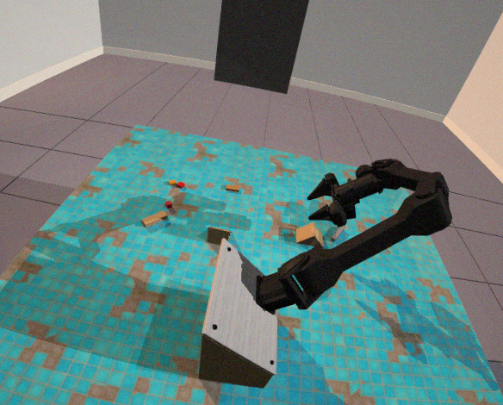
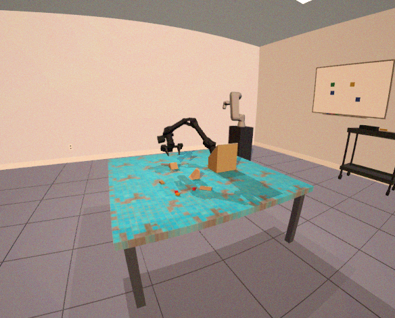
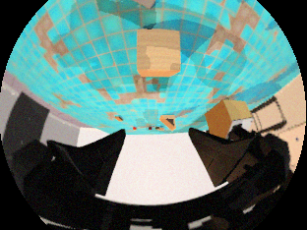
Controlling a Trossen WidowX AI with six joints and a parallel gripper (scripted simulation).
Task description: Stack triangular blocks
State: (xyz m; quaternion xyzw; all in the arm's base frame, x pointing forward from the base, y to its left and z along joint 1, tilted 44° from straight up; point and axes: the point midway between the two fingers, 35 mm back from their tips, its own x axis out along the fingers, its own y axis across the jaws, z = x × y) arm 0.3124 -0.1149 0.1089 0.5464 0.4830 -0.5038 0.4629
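Now: the thin grey stick 140 mm to the right of my gripper tip, 110 mm below it and 30 mm ahead of it. From my gripper tip the other things lie so: orange piece 440 mm to the left, 170 mm ahead, 110 mm below.
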